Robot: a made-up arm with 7 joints.
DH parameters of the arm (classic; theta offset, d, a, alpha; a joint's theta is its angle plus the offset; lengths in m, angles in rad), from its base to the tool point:
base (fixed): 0 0.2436 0.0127 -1.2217
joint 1: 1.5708 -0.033 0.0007 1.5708
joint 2: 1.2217 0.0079 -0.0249 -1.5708
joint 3: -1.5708 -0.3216 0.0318 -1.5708
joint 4: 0 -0.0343 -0.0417 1.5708
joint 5: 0 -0.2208 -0.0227 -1.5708
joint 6: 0 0.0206 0.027 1.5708
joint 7: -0.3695 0 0.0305 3.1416
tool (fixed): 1.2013 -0.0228 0 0
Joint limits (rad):
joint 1: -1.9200..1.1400
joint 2: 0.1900..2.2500
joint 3: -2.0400..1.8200
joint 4: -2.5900..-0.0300
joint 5: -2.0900..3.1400
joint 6: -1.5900..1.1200
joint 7: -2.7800..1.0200
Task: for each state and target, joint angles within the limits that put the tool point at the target. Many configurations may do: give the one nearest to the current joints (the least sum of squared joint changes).
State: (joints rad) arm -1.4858 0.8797 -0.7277 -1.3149 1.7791 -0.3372 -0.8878
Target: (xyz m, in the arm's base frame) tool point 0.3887 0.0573 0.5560
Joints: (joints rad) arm -1.9105 1.0468 -0.6111 -0.9430 1.8223 -0.1091 -0.8446
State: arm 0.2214 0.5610 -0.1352 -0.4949 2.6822 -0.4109 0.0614
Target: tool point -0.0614 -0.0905 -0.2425
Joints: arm 0.4174 0.1900 -0.6272 -1.0531 2.7486 -0.7211 0.0879
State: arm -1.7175 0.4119 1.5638 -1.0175 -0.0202 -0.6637 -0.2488
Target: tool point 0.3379 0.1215 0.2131
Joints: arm -1.3914 0.2003 1.7979 -1.8098 -0.0271 -0.5096 -0.1297
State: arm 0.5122 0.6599 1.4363 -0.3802 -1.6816 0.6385 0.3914
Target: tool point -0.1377 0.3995 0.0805
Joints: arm 0.6904 0.7419 1.6177 -1.1276 -1.5057 0.3872 0.5159
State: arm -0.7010 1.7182 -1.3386 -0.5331 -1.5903 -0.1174 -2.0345
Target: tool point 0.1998 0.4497 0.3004
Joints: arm -0.8752 1.8175 -1.2272 -0.7429 -1.6288 -0.1417 -2.0853
